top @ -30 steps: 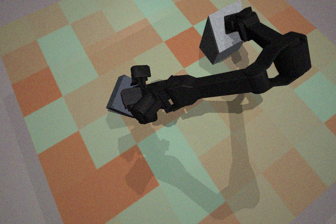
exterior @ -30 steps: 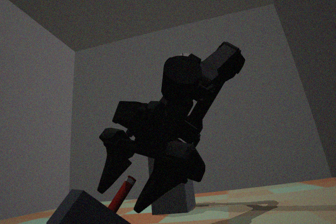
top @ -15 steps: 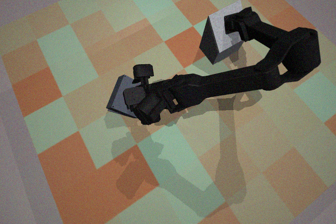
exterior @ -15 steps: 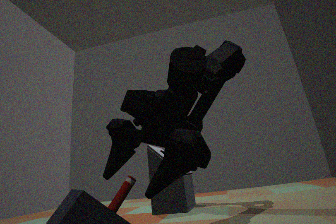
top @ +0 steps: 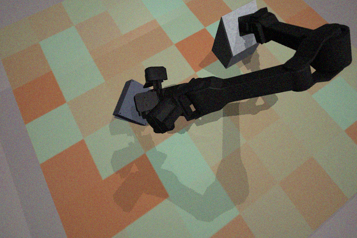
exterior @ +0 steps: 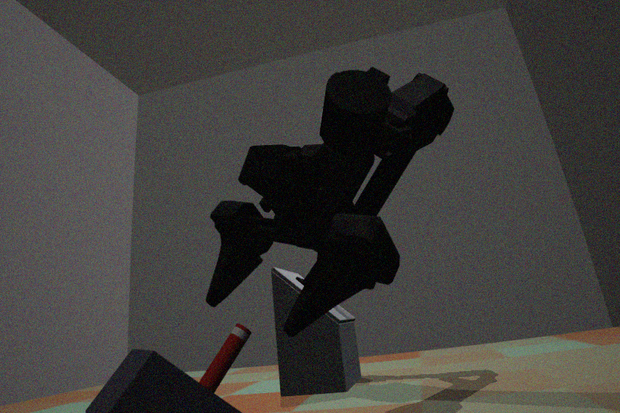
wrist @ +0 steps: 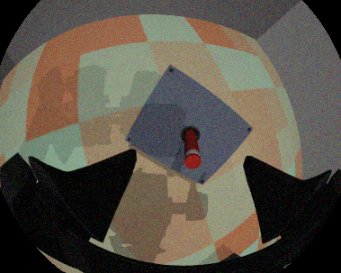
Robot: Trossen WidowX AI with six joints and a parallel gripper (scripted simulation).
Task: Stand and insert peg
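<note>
The red peg is 3 cm below my gripper tip, 1 cm to the right of it and 1 cm ahead of it. Round my gripper tip: sloped panel 7 cm below, 4 cm to the right, 4 cm ahead.
</note>
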